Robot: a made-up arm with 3 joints.
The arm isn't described. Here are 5 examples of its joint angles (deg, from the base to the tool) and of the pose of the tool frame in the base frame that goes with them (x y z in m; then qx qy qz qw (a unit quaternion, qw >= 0)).
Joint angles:
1: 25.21 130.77 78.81
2: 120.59 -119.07 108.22
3: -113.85 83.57 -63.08
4: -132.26 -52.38 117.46
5: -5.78 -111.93 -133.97
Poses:
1: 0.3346 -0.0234 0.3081 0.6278 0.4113 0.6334 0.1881
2: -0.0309 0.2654 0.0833 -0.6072 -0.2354 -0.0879 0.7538
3: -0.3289 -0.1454 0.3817 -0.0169 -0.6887 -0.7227 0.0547
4: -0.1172 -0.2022 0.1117 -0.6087 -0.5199 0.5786 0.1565
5: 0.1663 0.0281 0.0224 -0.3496 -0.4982 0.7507 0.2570
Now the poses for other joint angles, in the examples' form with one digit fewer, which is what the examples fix.
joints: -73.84 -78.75 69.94
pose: 0.094 -0.291 0.081 -0.149 0.666 -0.671 0.288
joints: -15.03 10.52 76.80
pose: 0.308 0.006 0.268 0.152 0.604 -0.046 0.781
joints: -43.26 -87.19 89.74
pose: 0.183 -0.208 0.073 -0.266 0.655 -0.641 0.298
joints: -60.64 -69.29 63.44
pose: 0.187 -0.256 0.096 -0.199 0.618 -0.611 0.453
